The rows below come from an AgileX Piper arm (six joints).
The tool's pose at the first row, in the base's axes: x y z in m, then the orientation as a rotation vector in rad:
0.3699, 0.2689, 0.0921, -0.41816, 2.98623, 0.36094
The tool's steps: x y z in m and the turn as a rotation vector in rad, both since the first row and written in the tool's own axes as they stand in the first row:
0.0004, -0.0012, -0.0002, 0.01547, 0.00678, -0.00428
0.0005, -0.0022, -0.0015, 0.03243, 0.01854, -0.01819
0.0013, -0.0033, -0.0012, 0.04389, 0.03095, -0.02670
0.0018, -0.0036, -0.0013, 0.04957, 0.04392, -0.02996
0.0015, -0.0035, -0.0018, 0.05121, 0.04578, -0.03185
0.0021, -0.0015, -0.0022, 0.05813, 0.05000, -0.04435
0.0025, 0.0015, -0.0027, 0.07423, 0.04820, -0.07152
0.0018, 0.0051, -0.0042, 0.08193, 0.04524, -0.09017
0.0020, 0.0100, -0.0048, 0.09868, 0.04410, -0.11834
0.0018, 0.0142, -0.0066, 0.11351, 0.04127, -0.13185
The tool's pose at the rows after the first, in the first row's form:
0.3698, 0.2676, 0.0920, -0.42505, 2.99221, 0.33648
0.3699, 0.2663, 0.0930, -0.44757, 2.99969, 0.30821
0.3695, 0.2652, 0.0924, -0.46291, 3.00911, 0.28852
0.3691, 0.2648, 0.0923, -0.47129, 3.02059, 0.27791
0.3693, 0.2648, 0.0929, -0.47453, 3.02175, 0.27500
0.3682, 0.2664, 0.0936, -0.49374, 3.02153, 0.26271
0.3669, 0.2690, 0.0947, -0.53166, 3.01003, 0.23589
0.3664, 0.2722, 0.0970, -0.55730, 3.00013, 0.22285
0.3648, 0.2765, 0.0987, -0.59633, 2.98776, 0.19493
0.3637, 0.2801, 0.1013, -0.61332, 2.97926, 0.17165

